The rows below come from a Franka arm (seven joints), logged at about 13 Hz.
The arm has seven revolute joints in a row. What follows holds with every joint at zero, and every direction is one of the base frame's.
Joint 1 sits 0.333 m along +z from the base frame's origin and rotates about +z.
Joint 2 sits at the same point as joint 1 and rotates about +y.
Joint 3 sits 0.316 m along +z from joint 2 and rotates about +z.
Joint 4 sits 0.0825 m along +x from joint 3 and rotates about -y.
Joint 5 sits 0.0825 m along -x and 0.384 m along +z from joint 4 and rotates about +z.
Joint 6 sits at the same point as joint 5 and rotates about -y.
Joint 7 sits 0.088 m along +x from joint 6 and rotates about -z.
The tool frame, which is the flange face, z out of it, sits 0.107 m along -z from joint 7; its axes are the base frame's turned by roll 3.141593, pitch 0 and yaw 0 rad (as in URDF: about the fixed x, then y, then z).
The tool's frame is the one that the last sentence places.
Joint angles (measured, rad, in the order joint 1, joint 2, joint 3, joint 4, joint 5, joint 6, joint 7), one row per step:
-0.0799 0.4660 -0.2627 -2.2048 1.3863 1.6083 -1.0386
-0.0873 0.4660 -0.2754 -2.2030 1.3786 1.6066 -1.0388
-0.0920 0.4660 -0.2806 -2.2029 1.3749 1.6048 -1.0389
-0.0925 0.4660 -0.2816 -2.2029 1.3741 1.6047 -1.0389
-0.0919 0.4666 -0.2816 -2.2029 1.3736 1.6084 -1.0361
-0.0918 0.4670 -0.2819 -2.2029 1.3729 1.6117 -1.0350
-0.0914 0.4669 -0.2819 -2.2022 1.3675 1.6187 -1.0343
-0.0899 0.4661 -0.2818 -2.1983 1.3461 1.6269 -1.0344
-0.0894 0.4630 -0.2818 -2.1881 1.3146 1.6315 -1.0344
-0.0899 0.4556 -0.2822 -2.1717 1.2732 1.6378 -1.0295
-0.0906 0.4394 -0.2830 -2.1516 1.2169 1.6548 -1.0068
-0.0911 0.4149 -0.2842 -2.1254 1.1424 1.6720 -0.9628
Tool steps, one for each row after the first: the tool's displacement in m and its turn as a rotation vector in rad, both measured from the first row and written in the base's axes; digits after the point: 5 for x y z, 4 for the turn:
-0.00160 -0.01002 0.00048 -0.0079 0.0004 -0.0110
-0.00277 -0.01474 0.00056 -0.0102 0.0013 -0.0163
-0.00298 -0.01547 0.00055 -0.0109 0.0016 -0.0169
-0.00296 -0.01560 -0.00003 -0.0139 0.0051 -0.0181
-0.00302 -0.01607 -0.00049 -0.0170 0.0070 -0.0194
-0.00302 -0.01673 -0.00098 -0.0257 0.0085 -0.0174
-0.00301 -0.01722 -0.00101 -0.0432 0.0096 -0.0001
-0.00135 -0.01854 0.00167 -0.0642 0.0047 0.0269
0.00232 -0.02156 0.00777 -0.0936 -0.0031 0.0592
0.00763 -0.02695 0.01827 -0.1408 -0.0028 0.0925
0.01455 -0.03375 0.03447 -0.2010 0.0074 0.1308

